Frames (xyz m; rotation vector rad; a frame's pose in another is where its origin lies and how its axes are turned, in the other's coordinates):
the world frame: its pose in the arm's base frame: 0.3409 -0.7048 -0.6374 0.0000 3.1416 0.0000
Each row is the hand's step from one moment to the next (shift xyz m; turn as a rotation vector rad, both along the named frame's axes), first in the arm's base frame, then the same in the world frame.
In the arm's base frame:
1: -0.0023 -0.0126 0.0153 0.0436 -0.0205 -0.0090
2: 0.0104 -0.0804 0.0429 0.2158 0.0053 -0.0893
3: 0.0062 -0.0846 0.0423 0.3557 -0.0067 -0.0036
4: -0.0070 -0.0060 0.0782 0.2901 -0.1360 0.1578
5: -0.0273 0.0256 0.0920 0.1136 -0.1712 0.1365
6: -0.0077 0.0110 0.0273 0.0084 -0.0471 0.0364
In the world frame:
1: 0.0023 -0.0126 -0.0153 -0.0436 -0.0205 0.0090
2: -0.0104 -0.0804 -0.0429 -0.2158 0.0053 0.0893
3: -0.0062 -0.0846 -0.0423 -0.3557 -0.0067 0.0036
4: 0.0070 -0.0060 -0.0782 -0.2901 -0.1360 -0.1578
5: 0.0273 0.0256 -0.0920 -0.1136 -0.1712 -0.1365
6: 0.0077 0.0110 -0.0273 -0.0084 -0.0471 -0.0364

